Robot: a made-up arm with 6 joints.
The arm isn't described. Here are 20 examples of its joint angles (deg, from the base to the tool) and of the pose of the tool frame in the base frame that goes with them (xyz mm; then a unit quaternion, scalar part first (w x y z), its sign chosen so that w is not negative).
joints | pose
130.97 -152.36 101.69 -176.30 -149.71 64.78 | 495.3 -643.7 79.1 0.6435 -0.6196 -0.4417 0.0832
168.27 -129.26 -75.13 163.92 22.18 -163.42 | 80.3 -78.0 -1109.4 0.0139 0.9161 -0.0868 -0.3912
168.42 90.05 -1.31 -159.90 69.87 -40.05 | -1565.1 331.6 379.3 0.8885 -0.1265 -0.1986 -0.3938
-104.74 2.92 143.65 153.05 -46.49 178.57 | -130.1 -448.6 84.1 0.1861 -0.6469 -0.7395 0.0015
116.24 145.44 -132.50 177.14 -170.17 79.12 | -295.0 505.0 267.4 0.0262 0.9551 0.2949 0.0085
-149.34 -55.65 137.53 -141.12 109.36 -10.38 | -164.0 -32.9 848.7 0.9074 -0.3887 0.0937 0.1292
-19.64 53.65 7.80 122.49 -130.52 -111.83 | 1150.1 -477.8 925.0 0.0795 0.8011 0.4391 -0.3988
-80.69 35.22 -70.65 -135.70 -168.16 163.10 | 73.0 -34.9 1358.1 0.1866 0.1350 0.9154 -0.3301
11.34 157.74 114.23 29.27 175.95 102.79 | -394.0 -29.6 -415.8 0.5205 0.3498 0.6033 0.4926
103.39 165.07 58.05 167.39 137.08 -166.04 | -14.7 -228.8 -1070.3 0.2840 -0.4770 0.4820 0.6779
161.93 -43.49 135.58 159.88 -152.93 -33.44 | -181.8 41.7 639.0 0.5421 -0.0234 0.8347 -0.0943
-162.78 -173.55 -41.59 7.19 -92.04 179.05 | -497.5 -177.2 -1076.8 0.8891 0.0157 -0.4471 0.0969
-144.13 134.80 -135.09 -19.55 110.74 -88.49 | -532.5 -373.8 481.0 0.3353 -0.5015 -0.6506 0.4612
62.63 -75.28 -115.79 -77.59 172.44 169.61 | -281.1 -496.4 -257.3 0.9009 0.1128 0.0596 -0.4149
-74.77 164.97 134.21 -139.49 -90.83 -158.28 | 20.2 497.7 35.3 0.8486 -0.0423 0.4122 -0.3288
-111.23 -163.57 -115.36 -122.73 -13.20 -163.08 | -212.7 -753.2 -339.4 0.6975 0.6955 0.0406 -0.1674
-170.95 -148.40 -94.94 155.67 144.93 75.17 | -267.1 -125.5 -630.0 0.6109 0.2639 0.1130 0.7378
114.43 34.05 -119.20 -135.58 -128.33 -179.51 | 8.7 -342.1 962.3 0.5548 -0.4829 -0.1178 0.6671
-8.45 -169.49 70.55 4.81 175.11 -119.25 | -774.4 159.4 -579.7 0.3190 -0.5235 0.3264 -0.7194
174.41 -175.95 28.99 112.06 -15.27 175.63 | 600.6 -61.1 -1320.8 0.1154 0.7626 0.5440 0.3306
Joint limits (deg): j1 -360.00..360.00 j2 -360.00..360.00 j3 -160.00..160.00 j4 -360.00..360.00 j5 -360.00..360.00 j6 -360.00..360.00
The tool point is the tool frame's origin. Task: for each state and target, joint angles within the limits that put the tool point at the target. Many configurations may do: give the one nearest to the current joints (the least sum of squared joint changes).
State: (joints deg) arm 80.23 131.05 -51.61 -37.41 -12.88 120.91
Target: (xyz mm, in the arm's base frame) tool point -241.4 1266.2 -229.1
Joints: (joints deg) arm 97.38 153.44 -72.40 -37.21 -19.83 120.91
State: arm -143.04 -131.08 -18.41 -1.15 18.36 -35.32
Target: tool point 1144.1 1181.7 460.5
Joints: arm -132.68 -94.26 17.27 -1.78 29.88 -35.32
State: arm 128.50 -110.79 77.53 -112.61 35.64 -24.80
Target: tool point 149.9 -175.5 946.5
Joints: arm 121.36 -99.14 130.34 -109.25 30.53 -24.80
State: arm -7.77 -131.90 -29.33 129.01 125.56 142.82
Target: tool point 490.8 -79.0 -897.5
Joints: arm -24.97 -169.10 -59.86 135.70 126.54 142.82
